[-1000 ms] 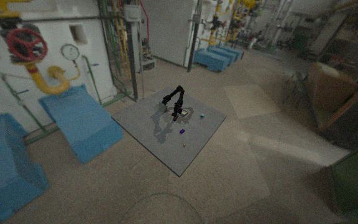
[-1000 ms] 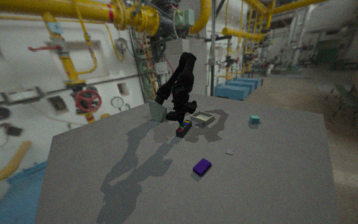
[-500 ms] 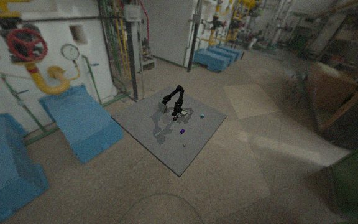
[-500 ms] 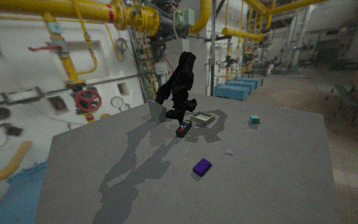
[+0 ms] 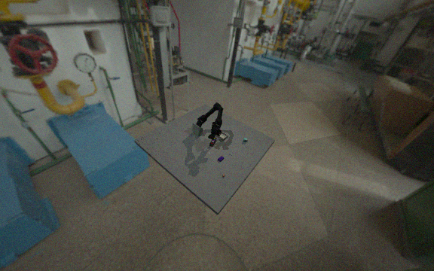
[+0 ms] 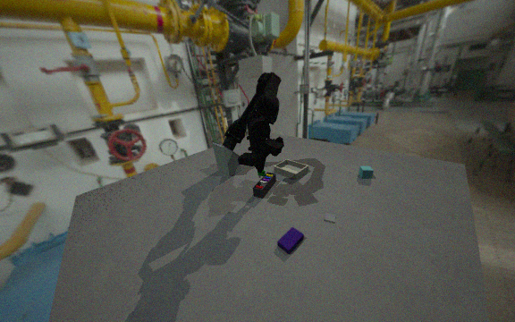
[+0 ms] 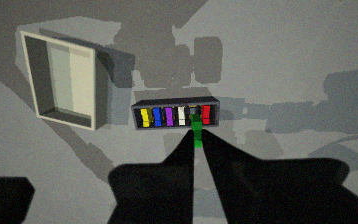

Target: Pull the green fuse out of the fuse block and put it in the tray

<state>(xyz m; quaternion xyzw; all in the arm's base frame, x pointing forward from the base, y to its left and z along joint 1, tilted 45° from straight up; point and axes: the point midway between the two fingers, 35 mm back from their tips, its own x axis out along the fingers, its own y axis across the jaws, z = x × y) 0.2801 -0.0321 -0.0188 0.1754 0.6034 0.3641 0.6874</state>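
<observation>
My gripper tip is now 10 mm past the tray, 200 mm to the right of it and 90 mm above it. Also, from my gripper tip: white fuse: 10 mm behind, 10 mm to the left, 70 mm below; then red fuse: 20 mm to the right, 70 mm below; then green fuse: 10 mm below.
</observation>
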